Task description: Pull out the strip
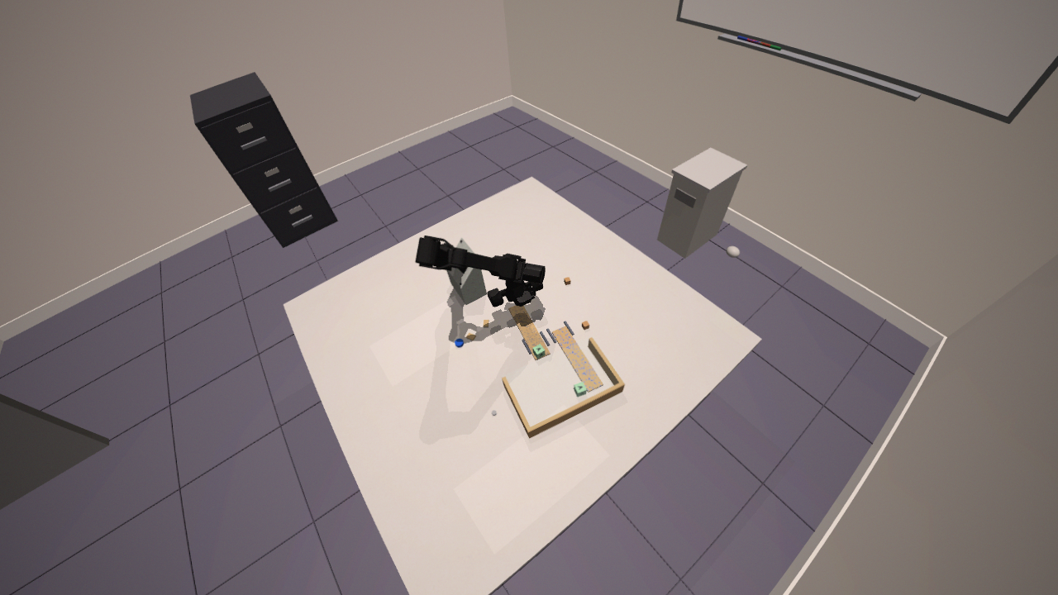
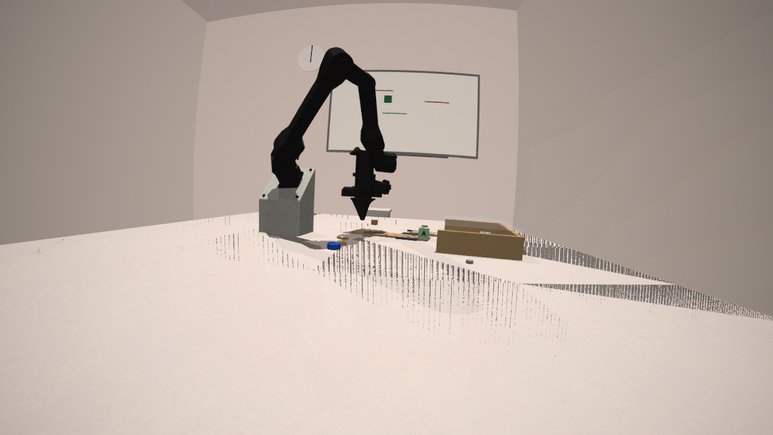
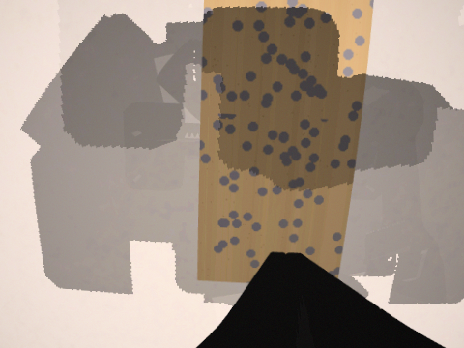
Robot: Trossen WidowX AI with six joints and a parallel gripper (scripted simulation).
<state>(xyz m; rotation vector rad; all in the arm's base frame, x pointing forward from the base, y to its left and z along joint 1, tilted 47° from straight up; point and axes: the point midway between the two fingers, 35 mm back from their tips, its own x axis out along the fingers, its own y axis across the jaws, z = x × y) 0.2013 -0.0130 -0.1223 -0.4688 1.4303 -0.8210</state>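
My gripper tip is now 9 cm short of the strip, 4 cm above it and 2 cm to the left of it. Round my gripper tip: blue object: 24 cm to the right, 3 cm below, 2 cm behind; small grey piece: 28 cm to the right, 27 cm ahead, 4 cm below.
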